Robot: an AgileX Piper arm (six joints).
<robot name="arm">
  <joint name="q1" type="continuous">
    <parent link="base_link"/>
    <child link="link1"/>
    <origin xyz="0 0 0.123" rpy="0 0 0"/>
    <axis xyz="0 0 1"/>
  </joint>
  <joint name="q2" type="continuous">
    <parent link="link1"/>
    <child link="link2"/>
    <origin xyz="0 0 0" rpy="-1.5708 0 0"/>
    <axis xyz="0 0 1"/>
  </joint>
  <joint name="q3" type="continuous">
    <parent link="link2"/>
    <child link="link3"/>
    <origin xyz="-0.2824 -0.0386 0" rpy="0 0 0"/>
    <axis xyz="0 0 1"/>
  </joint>
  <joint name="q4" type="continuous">
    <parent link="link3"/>
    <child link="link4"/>
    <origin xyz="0.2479 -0.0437 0" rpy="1.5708 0 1.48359"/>
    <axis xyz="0 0 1"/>
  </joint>
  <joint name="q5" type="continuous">
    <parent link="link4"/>
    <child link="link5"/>
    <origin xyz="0 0 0" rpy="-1.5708 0 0"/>
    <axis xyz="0 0 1"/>
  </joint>
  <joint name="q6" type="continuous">
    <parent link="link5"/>
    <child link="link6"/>
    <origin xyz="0 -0.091 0" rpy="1.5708 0 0"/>
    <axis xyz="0 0 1"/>
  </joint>
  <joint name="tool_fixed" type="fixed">
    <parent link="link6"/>
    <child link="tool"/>
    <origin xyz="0 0 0" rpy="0 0 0"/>
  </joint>
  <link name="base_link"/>
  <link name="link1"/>
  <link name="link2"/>
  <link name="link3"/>
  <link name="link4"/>
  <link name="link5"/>
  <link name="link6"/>
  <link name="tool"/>
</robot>
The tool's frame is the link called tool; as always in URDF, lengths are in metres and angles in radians. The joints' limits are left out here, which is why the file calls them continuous.
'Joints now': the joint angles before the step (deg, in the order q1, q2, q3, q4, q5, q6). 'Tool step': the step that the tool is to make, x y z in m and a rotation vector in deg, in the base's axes. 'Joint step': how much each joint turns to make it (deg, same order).
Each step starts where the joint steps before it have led.
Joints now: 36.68, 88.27, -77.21, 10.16, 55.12, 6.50
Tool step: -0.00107, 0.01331, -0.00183, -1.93, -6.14, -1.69
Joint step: 3.99, 0.51, 0.36, -9.10, -5.05, 7.27
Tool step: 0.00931, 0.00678, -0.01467, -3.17, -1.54, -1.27
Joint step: 0.91, 2.73, 0.03, -5.38, -1.76, 3.57
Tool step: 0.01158, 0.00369, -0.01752, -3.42, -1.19, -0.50
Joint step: 0.00, 2.99, 0.23, -4.42, -1.69, 1.83
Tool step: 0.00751, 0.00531, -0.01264, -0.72, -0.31, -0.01
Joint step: 0.00, 2.29, 0.00, -1.23, -1.99, 0.73
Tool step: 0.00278, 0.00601, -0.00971, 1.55, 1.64, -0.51
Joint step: 0.00, 1.62, 0.00, 2.21, -1.43, 0.13
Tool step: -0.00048, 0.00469, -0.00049, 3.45, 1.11, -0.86
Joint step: 0.00, 0.23, 0.00, 3.38, -1.69, 0.06
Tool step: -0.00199, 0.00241, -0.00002, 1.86, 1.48, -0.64
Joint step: 0.08, -0.01, 0.00, 2.48, -0.13, 0.00
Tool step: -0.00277, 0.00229, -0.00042, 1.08, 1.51, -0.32
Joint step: 0.24, 0.01, 0.00, 1.90, 0.40, -0.01
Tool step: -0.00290, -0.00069, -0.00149, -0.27, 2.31, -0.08
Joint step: -0.06, 0.00, 0.00, 1.66, 1.91, -0.51
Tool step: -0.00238, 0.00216, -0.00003, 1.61, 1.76, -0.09
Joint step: 0.00, 0.00, 0.00, 2.92, 0.27, -0.87
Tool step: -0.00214, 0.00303, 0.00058, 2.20, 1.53, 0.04
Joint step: 0.00, 0.00, 0.00, 3.42, -0.24, -1.23
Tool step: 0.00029, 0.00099, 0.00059, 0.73, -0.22, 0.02
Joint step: 0.00, 0.00, 0.00, 0.62, -0.62, -0.34
